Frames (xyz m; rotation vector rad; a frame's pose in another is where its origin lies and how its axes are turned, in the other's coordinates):
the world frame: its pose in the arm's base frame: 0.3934 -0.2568 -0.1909 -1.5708 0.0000 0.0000
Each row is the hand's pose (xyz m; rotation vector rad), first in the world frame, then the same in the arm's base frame.
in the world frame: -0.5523 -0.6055 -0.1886 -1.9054 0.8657 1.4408
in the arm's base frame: -0.1589 -0.4454 0.4146 1.9025 -1.6298 -0.4064
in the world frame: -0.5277 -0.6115 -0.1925 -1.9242 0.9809 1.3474
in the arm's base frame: -0.1343 -0.4493 0.4206 1.9042 -1.6384 -0.2579
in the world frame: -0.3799 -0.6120 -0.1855 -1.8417 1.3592 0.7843
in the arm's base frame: 0.0135 -0.4423 0.4211 2.0470 -1.5925 0.4271
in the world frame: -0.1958 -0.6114 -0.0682 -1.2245 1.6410 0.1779
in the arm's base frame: 0.1976 -0.3250 0.4205 -2.2742 1.6779 -1.3497
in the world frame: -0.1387 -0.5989 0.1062 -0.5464 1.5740 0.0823
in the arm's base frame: 0.2547 -0.1506 0.4080 -1.7134 1.3779 -1.2410
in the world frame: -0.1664 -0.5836 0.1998 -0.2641 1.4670 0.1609
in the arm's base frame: 0.2270 -0.0570 0.3927 -1.5013 1.3037 -1.0460
